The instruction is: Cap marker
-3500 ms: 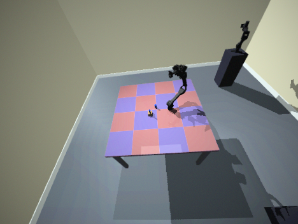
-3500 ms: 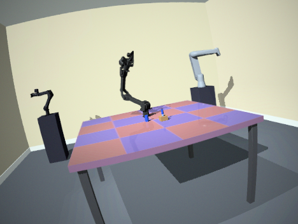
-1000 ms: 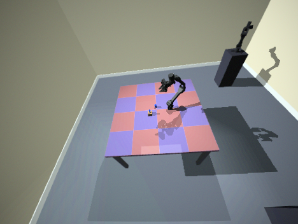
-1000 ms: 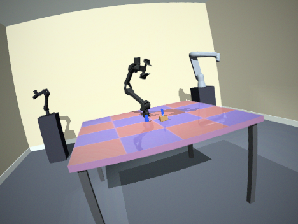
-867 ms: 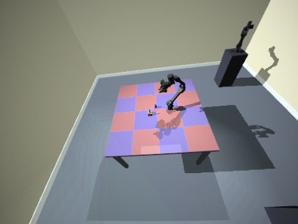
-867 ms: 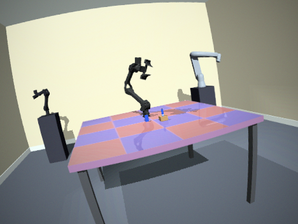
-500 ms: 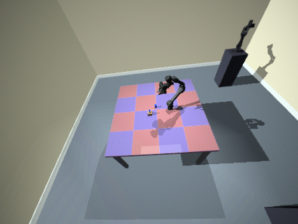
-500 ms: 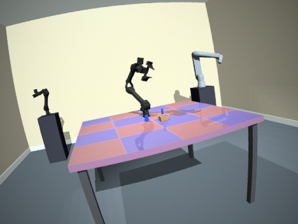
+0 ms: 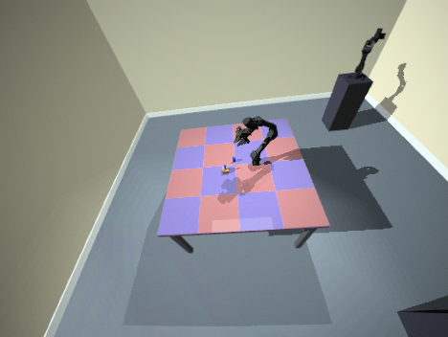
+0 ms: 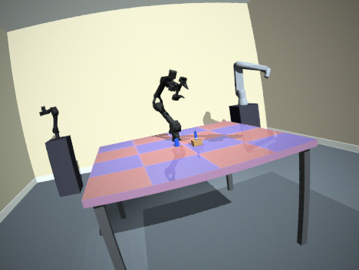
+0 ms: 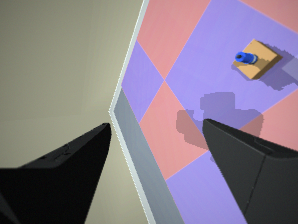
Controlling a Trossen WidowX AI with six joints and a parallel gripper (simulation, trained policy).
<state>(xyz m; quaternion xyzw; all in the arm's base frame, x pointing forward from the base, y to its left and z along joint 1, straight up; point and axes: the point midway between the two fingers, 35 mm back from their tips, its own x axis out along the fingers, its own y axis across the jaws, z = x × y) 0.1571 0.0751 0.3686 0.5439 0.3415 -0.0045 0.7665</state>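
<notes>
The blue cap lies 320 mm below my gripper tip, 130 mm to the right of it and 30 mm ahead of it. Also, from my gripper tip: small tan holder block: 330 mm below, 110 mm ahead, 20 mm to the right.
</notes>
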